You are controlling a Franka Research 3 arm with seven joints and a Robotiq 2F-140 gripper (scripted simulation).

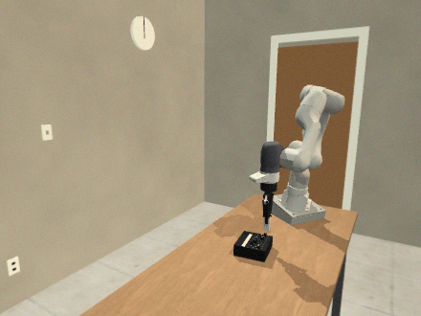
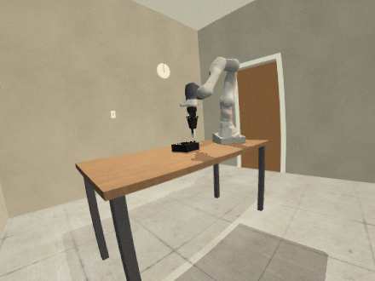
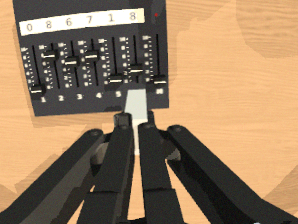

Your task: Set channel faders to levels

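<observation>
Now: the master fader cap 7 cm below my hand, 2 cm behind it and 1 cm to the right of it.
</observation>
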